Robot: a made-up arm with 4 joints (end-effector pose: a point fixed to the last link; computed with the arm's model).
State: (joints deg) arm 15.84 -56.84 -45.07 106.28
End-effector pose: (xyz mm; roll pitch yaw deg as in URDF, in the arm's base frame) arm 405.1 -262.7 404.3 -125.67 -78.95 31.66
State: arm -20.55 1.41 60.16 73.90
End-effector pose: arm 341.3 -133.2 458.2 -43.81 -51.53 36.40
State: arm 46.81 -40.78 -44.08 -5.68
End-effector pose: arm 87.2 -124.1 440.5 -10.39 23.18 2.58
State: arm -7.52 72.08 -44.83 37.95
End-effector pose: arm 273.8 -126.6 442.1 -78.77 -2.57 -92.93
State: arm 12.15 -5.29 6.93 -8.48
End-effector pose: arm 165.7 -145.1 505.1 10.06 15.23 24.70
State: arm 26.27 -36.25 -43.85 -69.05
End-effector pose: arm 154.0 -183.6 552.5 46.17 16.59 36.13
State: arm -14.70 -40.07 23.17 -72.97
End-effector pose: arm 285.6 -302.5 614.8 29.48 6.62 104.27
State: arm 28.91 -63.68 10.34 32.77
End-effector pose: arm 161.3 -173.2 374.0 -22.37 -23.85 52.89
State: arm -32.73 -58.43 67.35 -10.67
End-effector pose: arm 373.2 -321.5 590.1 -32.70 21.66 120.25
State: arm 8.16 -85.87 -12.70 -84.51
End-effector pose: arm 271.7 -304.7 551.8 25.83 0.96 114.20
